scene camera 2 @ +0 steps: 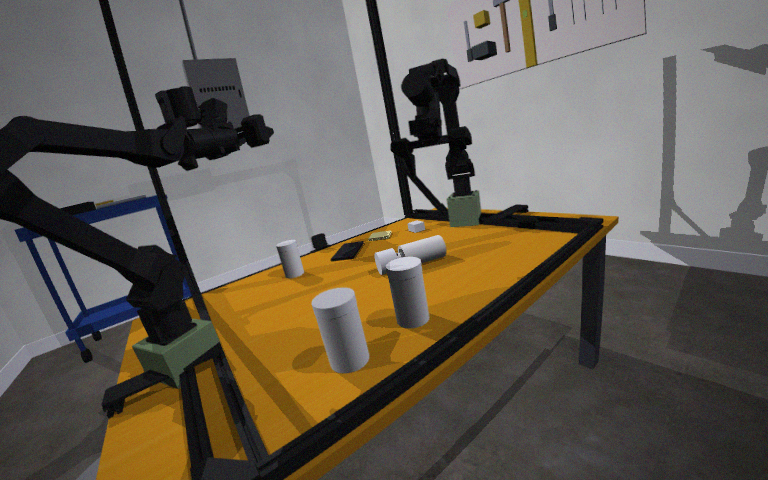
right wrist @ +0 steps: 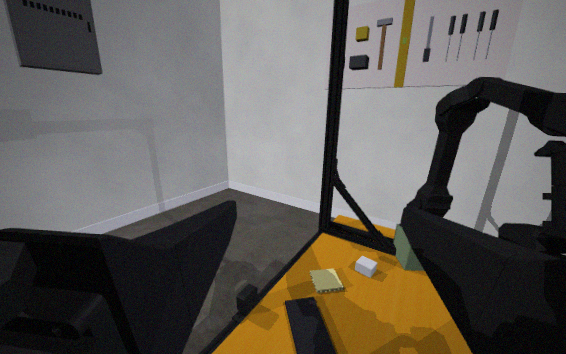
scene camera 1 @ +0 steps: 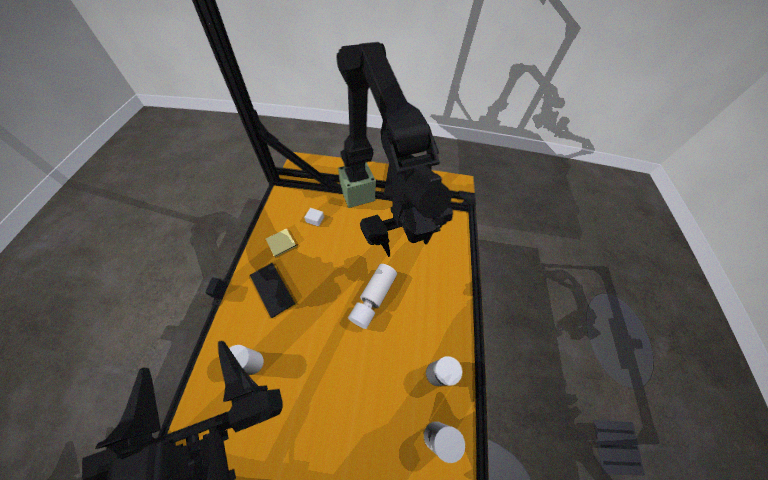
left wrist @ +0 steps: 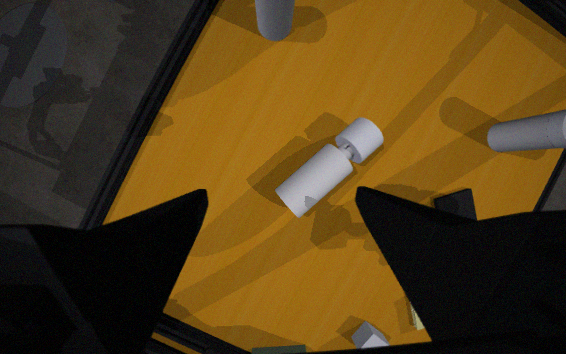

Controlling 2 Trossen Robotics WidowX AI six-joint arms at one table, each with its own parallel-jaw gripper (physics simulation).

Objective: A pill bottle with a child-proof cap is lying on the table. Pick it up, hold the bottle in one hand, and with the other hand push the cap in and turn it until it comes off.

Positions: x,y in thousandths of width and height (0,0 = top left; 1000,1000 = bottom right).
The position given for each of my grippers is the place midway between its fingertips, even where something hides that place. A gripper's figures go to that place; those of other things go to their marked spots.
Scene:
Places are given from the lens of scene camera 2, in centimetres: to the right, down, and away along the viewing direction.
my left gripper (scene camera 2: 563,370): 12, -15, 71
my right gripper (scene camera 2: 338,282): -30, -26, 71
white pill bottle (scene camera 2: 558,520): 11, 2, 76

